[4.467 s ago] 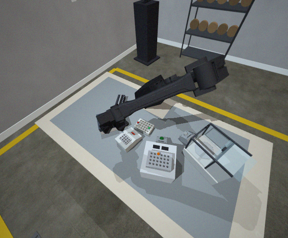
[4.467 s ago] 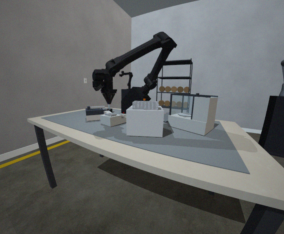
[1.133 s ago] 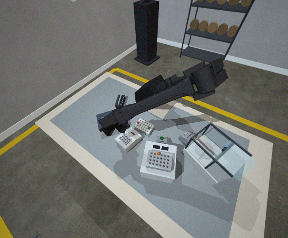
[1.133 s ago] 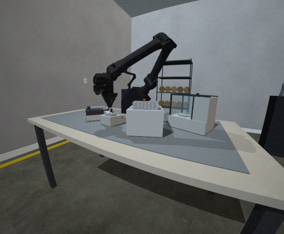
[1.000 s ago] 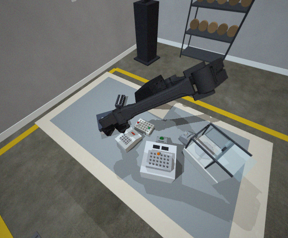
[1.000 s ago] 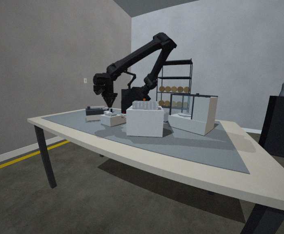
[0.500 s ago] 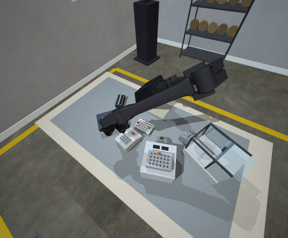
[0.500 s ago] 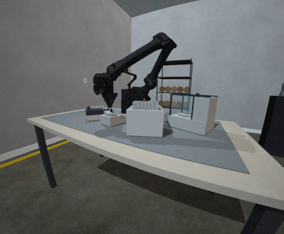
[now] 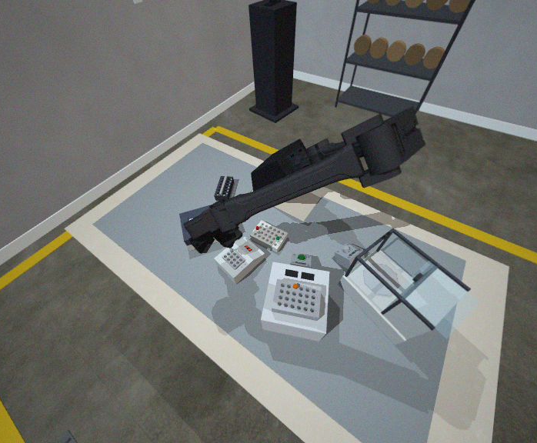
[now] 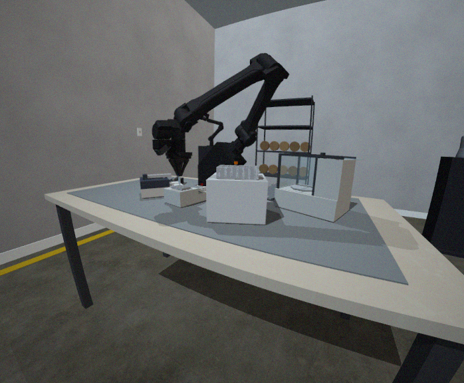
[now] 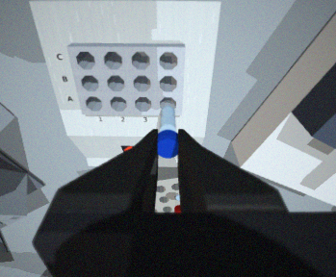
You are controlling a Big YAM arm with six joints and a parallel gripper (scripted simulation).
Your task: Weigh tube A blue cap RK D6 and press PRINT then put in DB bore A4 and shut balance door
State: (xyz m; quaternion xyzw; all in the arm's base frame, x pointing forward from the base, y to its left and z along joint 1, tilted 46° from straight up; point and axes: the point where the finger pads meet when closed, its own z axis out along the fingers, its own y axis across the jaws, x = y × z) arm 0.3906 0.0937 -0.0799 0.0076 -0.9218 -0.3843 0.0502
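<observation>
Right now my hand is 9 cm above the dry block DB, 3 cm to the right of it and 1 cm past it. Round my hand: spectrophotometer (18 cm to the right, 5 cm below, 2 cm behind); mixer block (30 cm to the left, 4 cm above); tube rack RK (16 cm behind, 10 cm below, 3 cm to the left).
</observation>
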